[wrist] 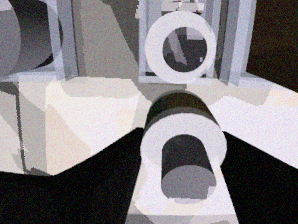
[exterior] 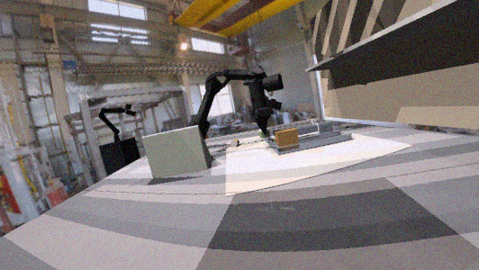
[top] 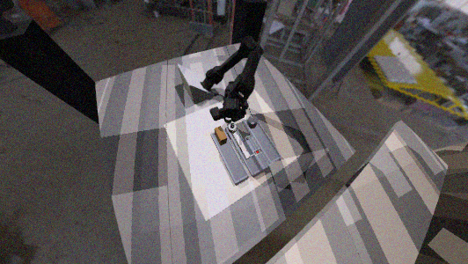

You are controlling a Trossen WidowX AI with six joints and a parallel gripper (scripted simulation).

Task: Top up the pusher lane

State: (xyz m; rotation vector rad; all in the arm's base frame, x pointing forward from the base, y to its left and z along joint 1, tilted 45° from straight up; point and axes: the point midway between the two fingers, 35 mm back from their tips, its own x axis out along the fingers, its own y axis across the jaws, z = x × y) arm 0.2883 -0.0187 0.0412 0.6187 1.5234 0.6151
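My gripper tip is now 7 cm short of the orange box, 8 cm to the left of it and 3 cm above it. Round my gripper tip: grey cylinder: 6 cm ahead, 13 cm to the left, 4 cm below; sprung lane: 20 cm ahead, 2 cm to the left, 5 cm below.
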